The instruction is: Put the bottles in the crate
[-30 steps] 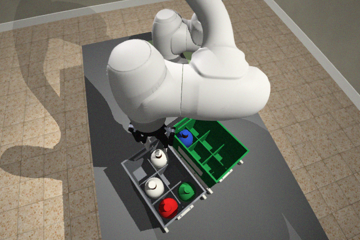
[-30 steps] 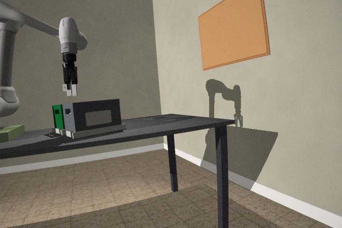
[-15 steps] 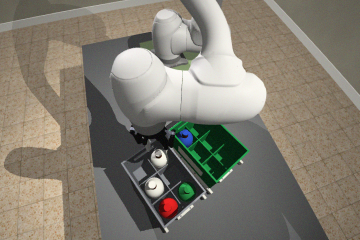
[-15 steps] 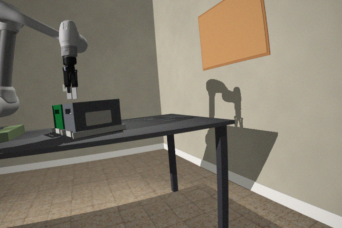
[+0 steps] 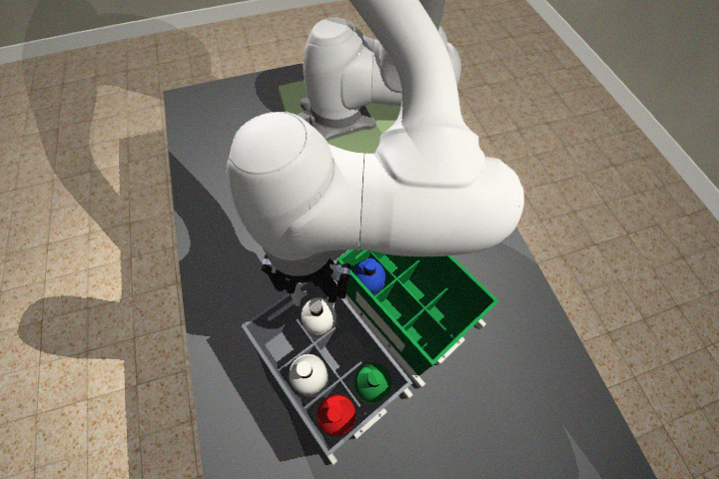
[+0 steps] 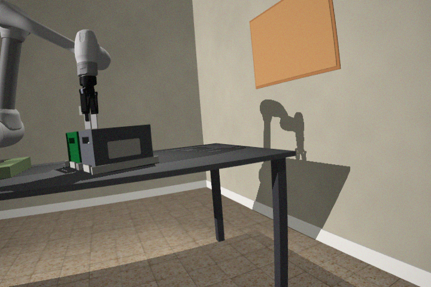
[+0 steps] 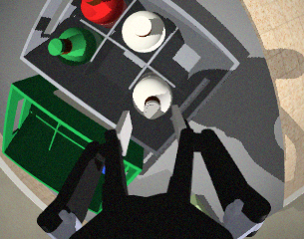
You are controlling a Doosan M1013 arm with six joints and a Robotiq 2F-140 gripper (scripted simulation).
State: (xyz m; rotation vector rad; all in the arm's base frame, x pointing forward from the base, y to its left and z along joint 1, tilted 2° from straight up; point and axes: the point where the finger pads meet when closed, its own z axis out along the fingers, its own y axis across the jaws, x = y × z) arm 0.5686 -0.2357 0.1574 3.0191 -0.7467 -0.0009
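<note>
Now: hand 13 cm above the grey crate, 10 cm short of it and 2 cm to the left of it. Round my hand: blue bottle: 13 cm to the left, 12 cm below, 4 cm behind; then green bottle: 17 cm ahead, 12 cm below, 6 cm to the left; then red bottle: 20 cm ahead, 12 cm below, 3 cm to the right.
</note>
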